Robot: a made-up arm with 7 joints.
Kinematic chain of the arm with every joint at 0, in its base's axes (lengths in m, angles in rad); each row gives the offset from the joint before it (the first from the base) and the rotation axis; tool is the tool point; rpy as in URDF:
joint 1: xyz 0 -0.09 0.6 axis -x
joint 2: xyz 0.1 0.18 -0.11 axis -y
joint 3: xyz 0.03 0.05 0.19 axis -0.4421 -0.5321 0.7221
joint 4: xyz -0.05 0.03 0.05 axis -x
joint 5: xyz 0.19 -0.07 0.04 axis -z
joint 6: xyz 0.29 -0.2 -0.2 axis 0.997 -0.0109 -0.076
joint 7: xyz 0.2 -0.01 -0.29 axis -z
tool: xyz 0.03 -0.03 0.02 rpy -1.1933 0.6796 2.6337
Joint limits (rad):
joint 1: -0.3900..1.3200
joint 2: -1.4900..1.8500
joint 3: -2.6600..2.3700
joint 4: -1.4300..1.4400
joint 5: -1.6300..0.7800
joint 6: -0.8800..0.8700
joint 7: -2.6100..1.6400
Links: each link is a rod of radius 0.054 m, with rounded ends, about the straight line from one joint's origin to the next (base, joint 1, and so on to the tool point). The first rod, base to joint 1, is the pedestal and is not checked.
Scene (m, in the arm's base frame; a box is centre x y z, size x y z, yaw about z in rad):
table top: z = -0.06
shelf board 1: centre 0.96 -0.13 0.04 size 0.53 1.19 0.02 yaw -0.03
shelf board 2: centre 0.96 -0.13 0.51 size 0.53 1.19 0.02 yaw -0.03
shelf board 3: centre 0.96 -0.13 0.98 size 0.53 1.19 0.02 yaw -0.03
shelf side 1: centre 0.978 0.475 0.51 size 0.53 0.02 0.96 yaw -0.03
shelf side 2: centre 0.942 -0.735 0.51 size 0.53 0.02 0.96 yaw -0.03
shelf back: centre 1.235 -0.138 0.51 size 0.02 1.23 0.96 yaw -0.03
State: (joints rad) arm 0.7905 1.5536 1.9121 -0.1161 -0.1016 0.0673 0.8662
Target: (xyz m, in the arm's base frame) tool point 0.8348 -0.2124 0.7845
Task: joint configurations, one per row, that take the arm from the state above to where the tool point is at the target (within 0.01 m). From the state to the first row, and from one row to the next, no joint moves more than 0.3 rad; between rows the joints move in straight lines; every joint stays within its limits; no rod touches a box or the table.
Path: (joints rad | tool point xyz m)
1: 0.7150 1.4858 1.6180 -0.1497 0.0453 0.0463 0.9091 | -0.1428 0.8161 0.5019
2: 0.6395 1.4179 1.3239 -0.1832 0.1923 0.0254 0.9521 | -0.0511 0.7346 0.8137
3: 0.5640 1.3501 1.0298 -0.2168 0.3392 0.0044 0.9950 | 0.1079 0.5373 1.0371
4: 0.4885 1.2822 0.7357 -0.2503 0.4861 -0.0166 1.0379 | 0.2917 0.2683 1.1126
5: 0.4130 1.2144 0.4416 -0.2839 0.6331 -0.0376 1.0808 | 0.4500 -0.0034 1.0195
6: 0.3375 1.1466 0.1475 -0.3175 0.7800 -0.0585 1.1238 | 0.5386 -0.2035 0.7845
7: 0.2322 0.8770 0.2694 -0.2129 0.6827 -0.1455 1.0098 | 0.5689 -0.2527 0.8088
8: 0.1269 0.6075 0.3912 -0.1084 0.5854 -0.2325 0.8959 | 0.6299 -0.2730 0.8235
9: 0.0216 0.3380 0.5131 -0.0038 0.4882 -0.3194 0.7820 | 0.7221 -0.2616 0.8181
10: -0.0837 0.0684 0.6350 0.1007 0.3909 -0.4064 0.6681 | 0.8348 -0.2124 0.7845

